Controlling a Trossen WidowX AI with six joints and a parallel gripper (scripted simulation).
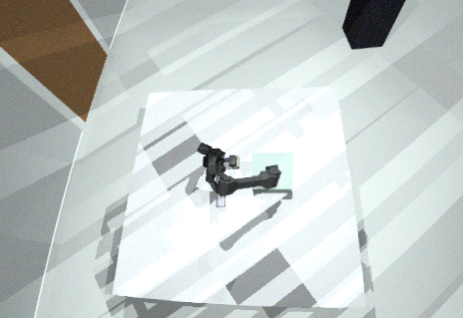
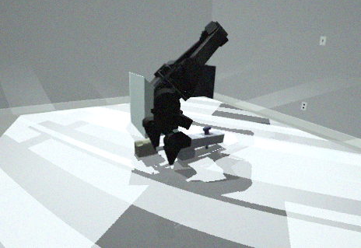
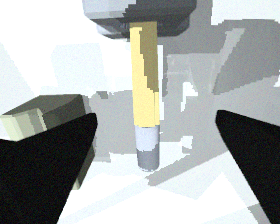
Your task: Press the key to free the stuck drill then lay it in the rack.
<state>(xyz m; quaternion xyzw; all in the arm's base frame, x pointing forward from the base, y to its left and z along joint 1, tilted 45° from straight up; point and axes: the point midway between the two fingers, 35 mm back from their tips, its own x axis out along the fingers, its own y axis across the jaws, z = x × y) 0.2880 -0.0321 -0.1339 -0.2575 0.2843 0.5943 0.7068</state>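
My gripper tip is now 50 mm to the right of the drill and 30 mm below it. From my gripper tip the other things lie so: small blue key 10 mm ahead, 170 mm to the left, 30 mm above; rack 80 mm behind, 10 mm to the right; grey housing 10 mm ahead, 140 mm to the left, 10 mm above.
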